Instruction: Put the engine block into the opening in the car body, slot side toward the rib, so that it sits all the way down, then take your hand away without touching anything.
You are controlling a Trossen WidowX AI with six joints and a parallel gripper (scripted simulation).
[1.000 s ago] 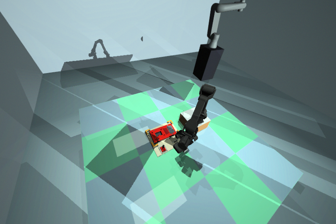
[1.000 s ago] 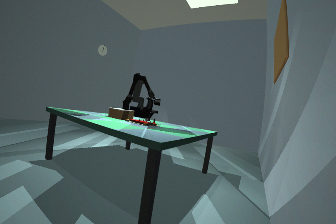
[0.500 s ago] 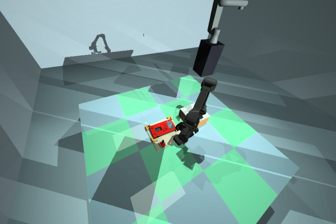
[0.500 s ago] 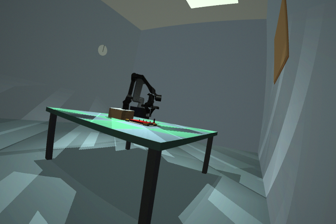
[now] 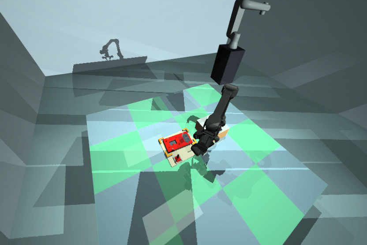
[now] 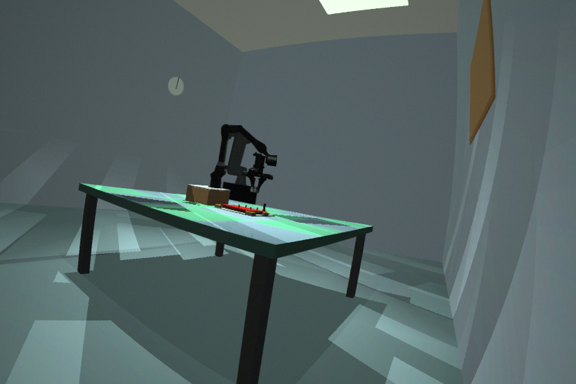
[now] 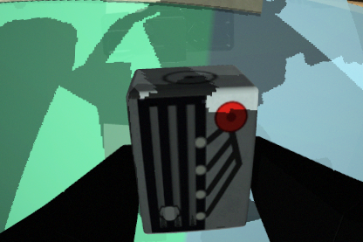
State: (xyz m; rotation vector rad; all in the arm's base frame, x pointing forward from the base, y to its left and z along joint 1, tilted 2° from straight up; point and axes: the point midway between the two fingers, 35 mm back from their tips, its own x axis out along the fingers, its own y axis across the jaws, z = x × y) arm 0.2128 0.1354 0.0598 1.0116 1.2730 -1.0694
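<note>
My gripper tip is 16 cm to the left of the beige board, 12 cm above it and 9 cm short of it. The rest, counted from my gripper tip: engine block 1 cm below.
</note>
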